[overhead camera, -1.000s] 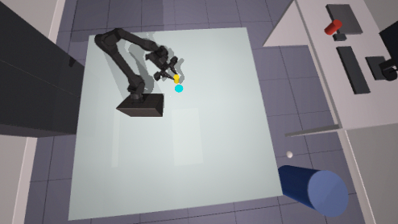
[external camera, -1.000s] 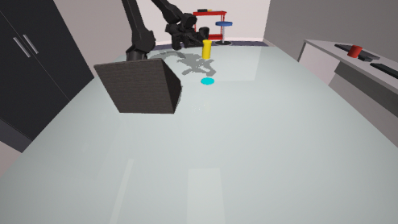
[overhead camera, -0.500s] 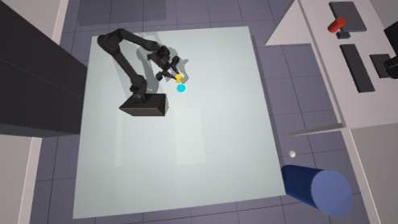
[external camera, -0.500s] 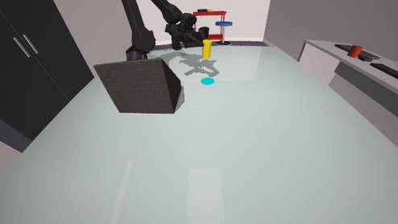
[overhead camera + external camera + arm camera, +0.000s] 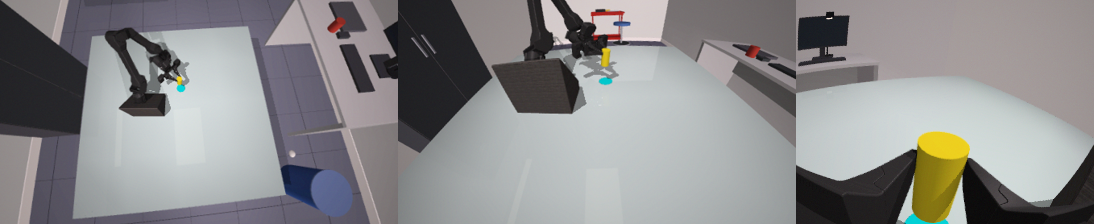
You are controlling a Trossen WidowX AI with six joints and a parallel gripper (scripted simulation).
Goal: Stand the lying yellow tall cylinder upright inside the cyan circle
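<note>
Now: the cyan circle 130 mm below my gripper tip. Also, from my gripper tip: yellow tall cylinder 20 mm below.
</note>
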